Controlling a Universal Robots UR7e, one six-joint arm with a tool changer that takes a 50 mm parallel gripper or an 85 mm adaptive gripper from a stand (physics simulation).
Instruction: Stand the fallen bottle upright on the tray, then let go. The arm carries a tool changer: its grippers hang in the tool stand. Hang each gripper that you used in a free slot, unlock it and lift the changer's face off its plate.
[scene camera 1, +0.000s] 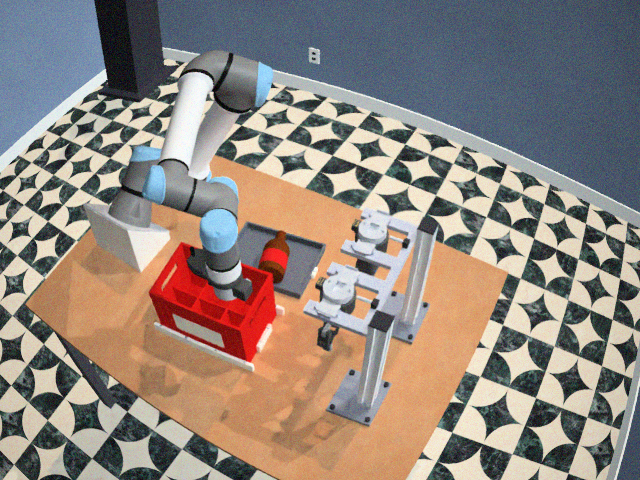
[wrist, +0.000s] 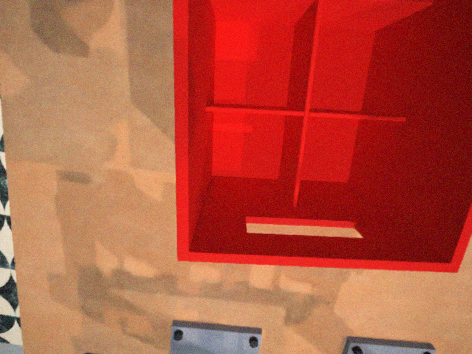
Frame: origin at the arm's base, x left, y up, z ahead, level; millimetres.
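Seen in the pictures: arm's base, link origin: (scene camera 1: 128, 219).
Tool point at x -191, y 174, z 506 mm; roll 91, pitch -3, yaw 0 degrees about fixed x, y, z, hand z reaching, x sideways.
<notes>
Offsets run from my tool point to a thing's top centre. "*": to the spot under its first point.
The brown bottle with a red label {dz -59, dx +323, dy -214 mm} (scene camera 1: 274, 258) lies on its side on the grey tray {* dz +20, dx +320, dy -288 mm} (scene camera 1: 301, 272), its neck towards the tray's far edge. The tool stand (scene camera 1: 419, 279) holds two grippers. The nearer hanging gripper (scene camera 1: 325, 339) has small dark fingers below its slot; whether they are apart is too small to tell. The farther hanging gripper (scene camera 1: 366, 266) is partly hidden by the stand. The arm's tool changer (scene camera 1: 225, 293) carries no gripper and is above the red crate, away from the bottle. The bottle and tray do not show in the wrist view.
The red crate {dz -113, dx +65, dy -118 mm} (scene camera 1: 235, 338) (wrist: 315, 266) has several compartments and stands beside the tray, between white strips {* dz -93, dx -38, dy -266 mm} (scene camera 1: 204, 347). The tool stand's two base plates {* dz +289, dx +11, dy -281 mm} (wrist: 216, 341) show at the wrist view's lower edge. A dark column (scene camera 1: 129, 46) stands behind the table.
</notes>
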